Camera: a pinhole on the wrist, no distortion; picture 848 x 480 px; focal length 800.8 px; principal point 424.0 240.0 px. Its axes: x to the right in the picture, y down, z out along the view. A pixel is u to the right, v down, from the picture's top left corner.
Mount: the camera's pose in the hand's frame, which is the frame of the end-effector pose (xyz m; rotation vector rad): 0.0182 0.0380 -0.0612 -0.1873 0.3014 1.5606
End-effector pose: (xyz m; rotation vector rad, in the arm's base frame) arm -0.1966 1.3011 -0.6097 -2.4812 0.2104 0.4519
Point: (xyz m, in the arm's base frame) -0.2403 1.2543 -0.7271
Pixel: 579 368
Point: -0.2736 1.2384 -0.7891
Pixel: 678 374
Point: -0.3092 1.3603 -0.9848
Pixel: 443 275
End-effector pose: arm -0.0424 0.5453 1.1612 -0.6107 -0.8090 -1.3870
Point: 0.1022 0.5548 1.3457
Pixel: outside the picture
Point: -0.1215 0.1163 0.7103
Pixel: behind the camera
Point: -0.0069 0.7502 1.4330
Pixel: 261 144
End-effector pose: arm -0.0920 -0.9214 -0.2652 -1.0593 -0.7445 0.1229
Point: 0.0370 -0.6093 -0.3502
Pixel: outside the picture
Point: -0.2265 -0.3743 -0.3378
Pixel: 545 184
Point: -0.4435 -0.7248 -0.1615
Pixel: outside the picture
